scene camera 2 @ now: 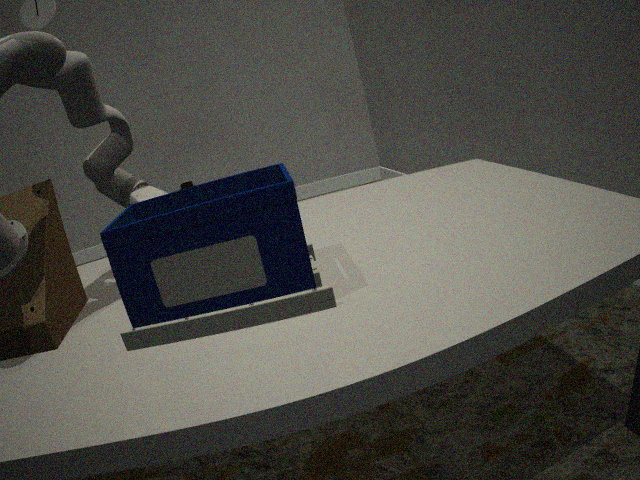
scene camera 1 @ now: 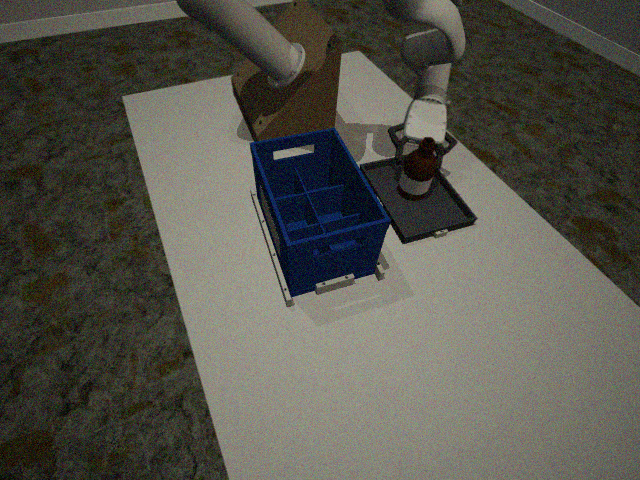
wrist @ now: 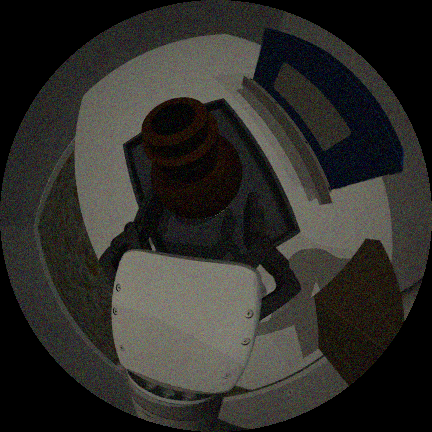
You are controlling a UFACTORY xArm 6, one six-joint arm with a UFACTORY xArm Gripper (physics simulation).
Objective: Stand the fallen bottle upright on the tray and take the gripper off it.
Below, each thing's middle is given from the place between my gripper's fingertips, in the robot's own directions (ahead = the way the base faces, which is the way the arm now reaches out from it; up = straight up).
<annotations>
I see the brown bottle (scene camera 1: 420,165) 20 mm ahead of my hand, 10 mm to the right of it and 10 mm above it.
</annotations>
